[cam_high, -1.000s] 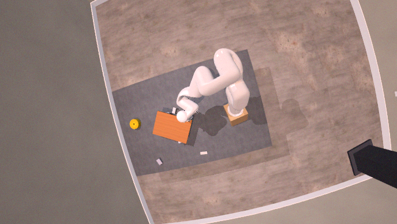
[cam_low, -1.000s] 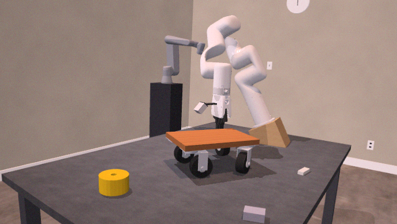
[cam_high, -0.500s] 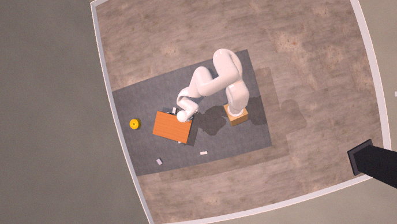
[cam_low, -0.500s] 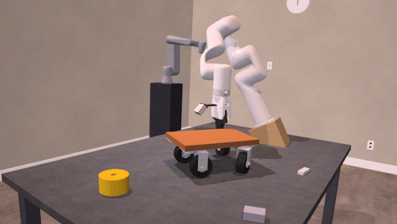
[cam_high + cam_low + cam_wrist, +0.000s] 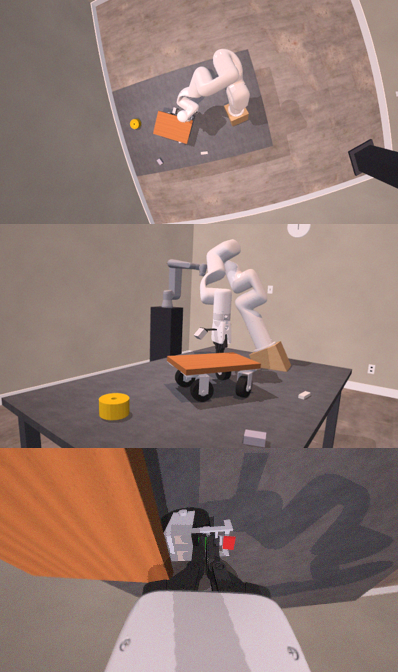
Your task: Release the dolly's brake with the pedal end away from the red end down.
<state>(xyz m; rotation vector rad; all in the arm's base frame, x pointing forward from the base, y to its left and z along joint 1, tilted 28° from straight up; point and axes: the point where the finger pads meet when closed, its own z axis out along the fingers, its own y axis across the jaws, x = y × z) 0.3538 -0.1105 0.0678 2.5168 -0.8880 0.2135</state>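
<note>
Now: the brake pedal 1 cm behind my hand, 1 cm to the right of it and 3 cm below it. Round my hand: yellow cylinder (53 cm ahead, 14 cm to the right, 8 cm below).
</note>
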